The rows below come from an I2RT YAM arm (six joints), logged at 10 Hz.
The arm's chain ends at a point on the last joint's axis. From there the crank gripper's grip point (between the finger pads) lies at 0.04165 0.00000 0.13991 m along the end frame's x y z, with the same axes.
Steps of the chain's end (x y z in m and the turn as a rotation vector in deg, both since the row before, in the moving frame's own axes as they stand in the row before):
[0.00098, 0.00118, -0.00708, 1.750, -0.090, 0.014]
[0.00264, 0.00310, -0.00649, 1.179, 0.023, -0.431]
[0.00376, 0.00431, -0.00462, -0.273, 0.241, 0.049]
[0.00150, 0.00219, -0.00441, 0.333, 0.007, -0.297]
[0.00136, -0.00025, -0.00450, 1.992, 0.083, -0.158]
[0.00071, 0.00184, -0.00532, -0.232, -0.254, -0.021]
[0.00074, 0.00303, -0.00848, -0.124, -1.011, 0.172]
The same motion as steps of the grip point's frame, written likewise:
[0.00076, -0.00308, -0.00708, 1.750, -0.090, 0.014]
[0.00268, -0.00009, -0.00654, 1.179, 0.023, -0.431]
[0.00435, 0.00501, -0.00480, -0.273, 0.241, 0.049]
[0.00151, 0.00116, -0.00442, 0.333, 0.007, -0.297]
[0.00156, -0.00523, -0.00465, 1.992, 0.083, -0.158]
[0.00009, 0.00239, -0.00514, -0.232, -0.254, -0.021]
[-0.00174, 0.00345, -0.00777, -0.124, -1.011, 0.172]

